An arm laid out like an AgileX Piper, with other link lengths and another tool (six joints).
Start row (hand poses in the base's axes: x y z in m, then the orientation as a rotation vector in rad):
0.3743 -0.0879 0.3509 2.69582 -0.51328 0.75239
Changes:
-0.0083 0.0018 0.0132 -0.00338 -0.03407 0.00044
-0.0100 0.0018 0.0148 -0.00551 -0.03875 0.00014
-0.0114 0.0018 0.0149 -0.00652 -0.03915 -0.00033
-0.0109 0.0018 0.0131 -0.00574 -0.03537 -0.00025
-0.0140 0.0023 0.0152 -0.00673 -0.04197 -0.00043
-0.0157 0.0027 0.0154 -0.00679 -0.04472 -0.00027
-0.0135 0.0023 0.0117 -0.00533 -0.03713 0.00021
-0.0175 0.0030 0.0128 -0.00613 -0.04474 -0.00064
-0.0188 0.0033 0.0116 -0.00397 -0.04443 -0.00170
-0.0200 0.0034 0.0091 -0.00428 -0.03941 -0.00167
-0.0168 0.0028 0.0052 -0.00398 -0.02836 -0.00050
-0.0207 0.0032 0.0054 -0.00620 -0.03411 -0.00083
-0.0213 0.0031 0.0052 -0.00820 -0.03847 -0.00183
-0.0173 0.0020 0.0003 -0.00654 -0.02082 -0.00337
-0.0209 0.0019 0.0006 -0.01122 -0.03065 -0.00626
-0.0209 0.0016 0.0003 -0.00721 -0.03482 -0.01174
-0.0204 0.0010 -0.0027 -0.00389 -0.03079 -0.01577
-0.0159 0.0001 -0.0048 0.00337 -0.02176 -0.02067
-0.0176 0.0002 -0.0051 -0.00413 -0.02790 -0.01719
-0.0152 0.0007 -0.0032 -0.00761 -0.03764 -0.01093
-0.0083 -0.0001 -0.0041 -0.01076 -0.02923 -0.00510
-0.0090 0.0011 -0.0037 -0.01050 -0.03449 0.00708
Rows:
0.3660 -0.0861 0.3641 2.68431 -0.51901 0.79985
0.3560 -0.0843 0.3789 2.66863 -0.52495 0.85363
0.3446 -0.0825 0.3938 2.65073 -0.53084 0.90761
0.3337 -0.0807 0.4069 2.63388 -0.53602 0.95613
0.3197 -0.0784 0.4221 2.61287 -0.54219 1.01335
0.3040 -0.0757 0.4375 2.58970 -0.54853 1.07397
0.2905 -0.0734 0.4492 2.57001 -0.55328 1.12412
0.2730 -0.0704 0.4620 2.54489 -0.56007 1.18386
0.2542 -0.0671 0.4736 2.51987 -0.56941 1.24244
0.2342 -0.0637 0.4827 2.49594 -0.57711 1.29396
0.2174 -0.0609 0.4879 2.47783 -0.58099 1.33103
0.1967 -0.0577 0.4933 2.45414 -0.58464 1.37519
0.1754 -0.0546 0.4985 2.42509 -0.58859 1.42417
0.1581 -0.0526 0.4988 2.40589 -0.59154 1.44942
0.1372 -0.0507 0.4994 2.37517 -0.59582 1.48560
0.1163 -0.0491 0.4997 2.34083 -0.61045 1.52446
0.0959 -0.0481 0.4970 2.30820 -0.63123 1.55609
0.0800 -0.0480 0.4922 2.28283 -0.66144 1.57408
0.0624 -0.0478 0.4871 2.25009 -0.68235 1.60070
0.0472 -0.0471 0.4839 2.21228 -0.69584 1.64159
0.0389 -0.0472 0.4798 2.18144 -0.69805 1.67445
0.0299 -0.0461 0.4761 2.15514 -0.68981 1.71919

